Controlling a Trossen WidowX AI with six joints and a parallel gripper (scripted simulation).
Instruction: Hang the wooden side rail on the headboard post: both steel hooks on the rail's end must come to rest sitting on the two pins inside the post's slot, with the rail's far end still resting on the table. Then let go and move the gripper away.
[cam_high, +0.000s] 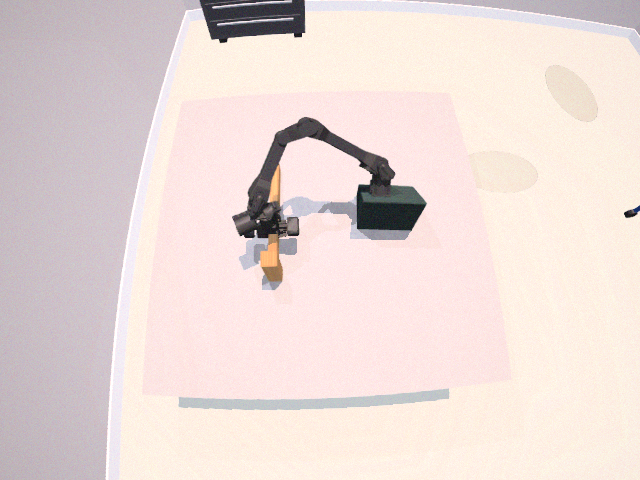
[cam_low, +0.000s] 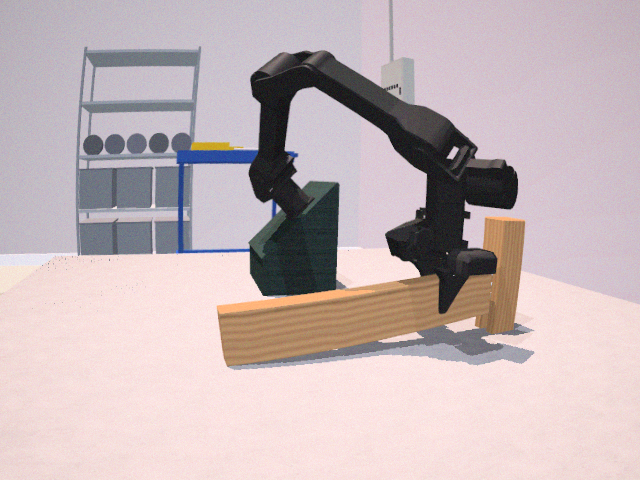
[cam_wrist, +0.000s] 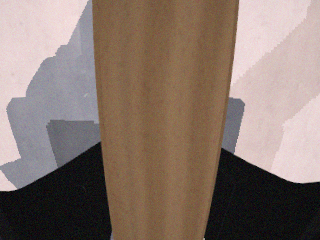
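Right now the headboard post is 12 cm to the left of my gripper tip, 4 cm above it and 1 cm behind it.
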